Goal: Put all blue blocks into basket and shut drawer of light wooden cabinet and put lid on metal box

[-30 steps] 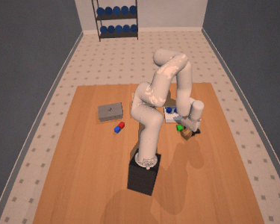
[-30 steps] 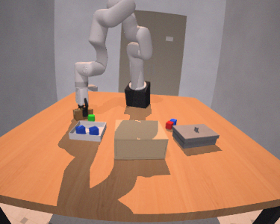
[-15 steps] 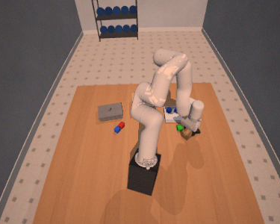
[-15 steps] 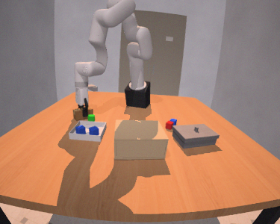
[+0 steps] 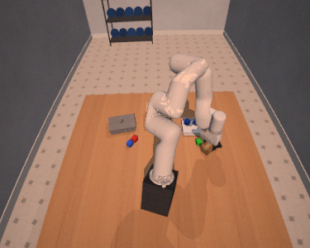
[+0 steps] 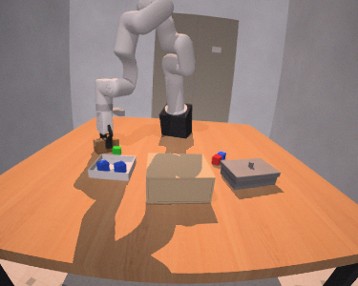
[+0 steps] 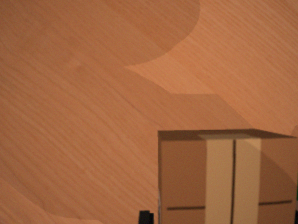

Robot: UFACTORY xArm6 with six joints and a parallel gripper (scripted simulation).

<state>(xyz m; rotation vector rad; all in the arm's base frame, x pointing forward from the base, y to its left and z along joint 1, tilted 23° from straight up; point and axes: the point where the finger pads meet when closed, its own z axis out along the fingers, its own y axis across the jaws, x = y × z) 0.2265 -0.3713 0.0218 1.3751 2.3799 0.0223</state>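
Now: the small brown box right at my hand. The rest, counted from my hand: green block 5 cm ahead, 5 cm to the left, 2 cm below; white basket 20 cm ahead, 5 cm to the left, 2 cm below; drawer 32 cm ahead, 26 cm to the left.
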